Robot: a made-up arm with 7 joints. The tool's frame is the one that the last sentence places.
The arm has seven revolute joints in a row. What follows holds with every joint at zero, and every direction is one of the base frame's. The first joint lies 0.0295 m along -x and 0.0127 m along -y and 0.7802 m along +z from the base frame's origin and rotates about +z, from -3.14 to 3.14 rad. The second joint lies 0.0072 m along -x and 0.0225 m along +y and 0.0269 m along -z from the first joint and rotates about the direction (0, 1, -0.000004), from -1.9 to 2.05 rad. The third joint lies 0.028 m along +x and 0.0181 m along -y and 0.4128 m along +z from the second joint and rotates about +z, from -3.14 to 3.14 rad. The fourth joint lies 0.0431 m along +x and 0.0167 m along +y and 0.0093 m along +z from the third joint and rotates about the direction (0, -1, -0.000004), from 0.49 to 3.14 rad. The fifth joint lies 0.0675 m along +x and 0.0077 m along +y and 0.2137 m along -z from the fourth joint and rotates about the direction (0, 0.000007, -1), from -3.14 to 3.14 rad. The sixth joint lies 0.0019 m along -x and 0.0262 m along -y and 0.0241 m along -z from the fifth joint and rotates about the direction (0, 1, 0.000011), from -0.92 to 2.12 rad. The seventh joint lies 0.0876 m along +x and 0.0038 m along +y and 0.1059 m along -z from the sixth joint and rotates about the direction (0, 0.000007, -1), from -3.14 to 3.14 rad. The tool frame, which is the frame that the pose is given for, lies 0.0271 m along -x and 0.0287 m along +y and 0.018 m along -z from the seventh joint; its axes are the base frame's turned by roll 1.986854, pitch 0.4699 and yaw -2.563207 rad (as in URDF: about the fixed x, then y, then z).
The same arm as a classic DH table. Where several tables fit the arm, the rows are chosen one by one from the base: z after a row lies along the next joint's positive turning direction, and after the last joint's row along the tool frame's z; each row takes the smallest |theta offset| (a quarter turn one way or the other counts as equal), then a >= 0, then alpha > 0; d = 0 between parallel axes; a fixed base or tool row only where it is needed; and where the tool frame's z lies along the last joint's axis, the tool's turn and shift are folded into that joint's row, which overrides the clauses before.
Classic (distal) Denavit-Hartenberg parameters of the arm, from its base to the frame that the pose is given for. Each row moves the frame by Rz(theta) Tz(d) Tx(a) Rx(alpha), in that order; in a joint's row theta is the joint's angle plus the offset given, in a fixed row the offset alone. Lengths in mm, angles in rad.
base (fixed): theta_offset 0.4065; d 0; a -32.1; alpha 0
joint 1: theta_offset -0.4065; d 753.3; a -7.2; alpha -1.5708
joint 2: theta_offset 0; d 4.4; a 28; alpha 1.5708
joint 3: theta_offset 0; d 422.1; a 43.1; alpha 1.5708
joint 4: theta_offset 0; d -24.4; a 67.5; alpha 1.5708
joint 5: theta_offset 0; d 237.8; a -1.9; alpha 1.5708
joint 6: theta_offset 0; d -22.4; a 87.6; alpha -1.5708
joint 7: theta_offset -0.3809; d 109.7; a -14.5; alpha 1.2022
tool (fixed): theta_offset 2.6348; d 39.4; a 0; alpha 0
Joint limits (rad, base to tool): -3.14..3.14 -1.9..2.05 -3.14..3.14 0.49..3.14 -3.14..3.14 -0.92..2.12 -3.14..3.14

